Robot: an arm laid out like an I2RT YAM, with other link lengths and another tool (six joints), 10 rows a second.
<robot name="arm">
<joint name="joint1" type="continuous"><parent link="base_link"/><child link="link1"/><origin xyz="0.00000 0.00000 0.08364"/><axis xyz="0 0 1"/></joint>
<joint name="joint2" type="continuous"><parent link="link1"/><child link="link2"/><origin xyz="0.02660 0.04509 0.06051"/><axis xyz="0 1 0"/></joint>
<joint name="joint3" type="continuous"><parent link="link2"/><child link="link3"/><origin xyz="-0.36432 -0.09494 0.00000"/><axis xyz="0 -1 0"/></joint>
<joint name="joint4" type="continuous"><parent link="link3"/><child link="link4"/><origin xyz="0.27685 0.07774 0.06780"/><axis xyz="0 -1 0"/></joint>
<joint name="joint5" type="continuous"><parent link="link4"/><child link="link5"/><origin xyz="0.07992 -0.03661 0.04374"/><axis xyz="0 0 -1"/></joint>
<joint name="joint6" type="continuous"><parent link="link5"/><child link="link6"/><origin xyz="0.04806 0.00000 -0.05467"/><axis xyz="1 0 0"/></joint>
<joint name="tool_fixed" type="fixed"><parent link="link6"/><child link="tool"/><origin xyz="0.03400 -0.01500 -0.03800" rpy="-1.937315 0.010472 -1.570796"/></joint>
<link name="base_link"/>
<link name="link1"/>
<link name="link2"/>
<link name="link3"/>
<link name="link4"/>
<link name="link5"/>
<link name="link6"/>
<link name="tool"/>
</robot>
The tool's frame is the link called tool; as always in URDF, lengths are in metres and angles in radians. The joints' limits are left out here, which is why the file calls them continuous.
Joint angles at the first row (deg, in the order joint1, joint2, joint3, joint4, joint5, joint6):
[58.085, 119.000, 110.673, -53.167, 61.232, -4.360]
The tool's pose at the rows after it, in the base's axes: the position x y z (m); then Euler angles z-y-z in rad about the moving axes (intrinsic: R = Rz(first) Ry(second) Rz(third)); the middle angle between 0 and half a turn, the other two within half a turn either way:
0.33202, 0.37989, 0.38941, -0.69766, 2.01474, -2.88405
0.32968, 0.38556, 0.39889, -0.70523, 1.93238, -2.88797
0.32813, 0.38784, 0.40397, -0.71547, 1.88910, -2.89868
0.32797, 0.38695, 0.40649, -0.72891, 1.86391, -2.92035
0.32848, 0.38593, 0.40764, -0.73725, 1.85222, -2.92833
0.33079, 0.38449, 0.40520, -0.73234, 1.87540, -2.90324
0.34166, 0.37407, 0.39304, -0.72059, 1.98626, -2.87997
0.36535, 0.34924, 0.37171, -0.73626, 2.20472, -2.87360
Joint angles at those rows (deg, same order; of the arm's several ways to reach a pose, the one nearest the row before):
[59.484, 119.001, 110.675, -49.956, 68.008, -11.398]
[60.205, 119.001, 110.673, -46.369, 72.445, -16.294]
[60.533, 119.000, 110.671, -44.707, 74.740, -19.115]
[60.511, 119.000, 110.671, -44.620, 75.898, -20.709]
[60.402, 119.000, 110.674, -44.601, 76.489, -21.321]
[60.074, 118.999, 110.671, -44.774, 75.571, -19.463]
[58.260, 119.000, 110.693, -48.161, 69.494, -13.409]
[53.713, 119.000, 110.671, -52.991, 57.101, -5.782]

